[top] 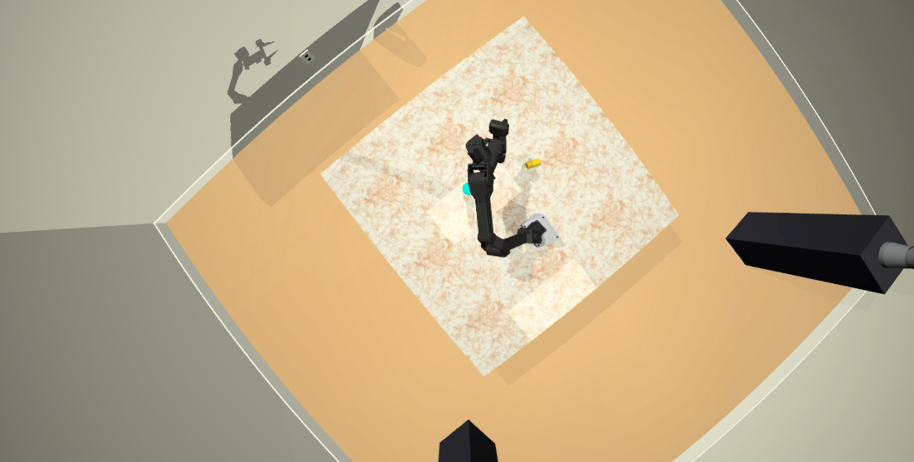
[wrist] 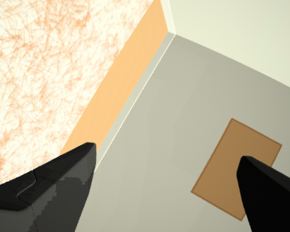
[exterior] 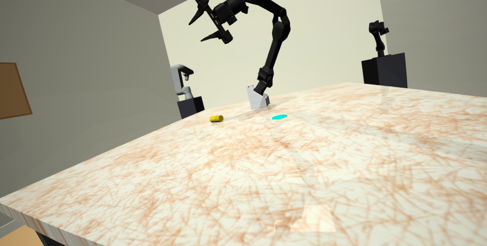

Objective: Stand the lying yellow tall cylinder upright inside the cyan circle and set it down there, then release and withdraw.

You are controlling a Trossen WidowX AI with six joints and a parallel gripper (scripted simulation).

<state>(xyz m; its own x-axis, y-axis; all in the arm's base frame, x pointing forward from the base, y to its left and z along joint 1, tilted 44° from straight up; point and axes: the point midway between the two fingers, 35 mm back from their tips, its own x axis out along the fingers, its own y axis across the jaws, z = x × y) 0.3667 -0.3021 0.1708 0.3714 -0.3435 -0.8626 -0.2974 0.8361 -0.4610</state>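
Now: the yellow tall cylinder 19 cm behind my gripper tip, 8 cm to the right of it and 35 cm below it. The rest, counted from my gripper tip: cyan circle 7 cm behind, 22 cm to the left, 36 cm below.
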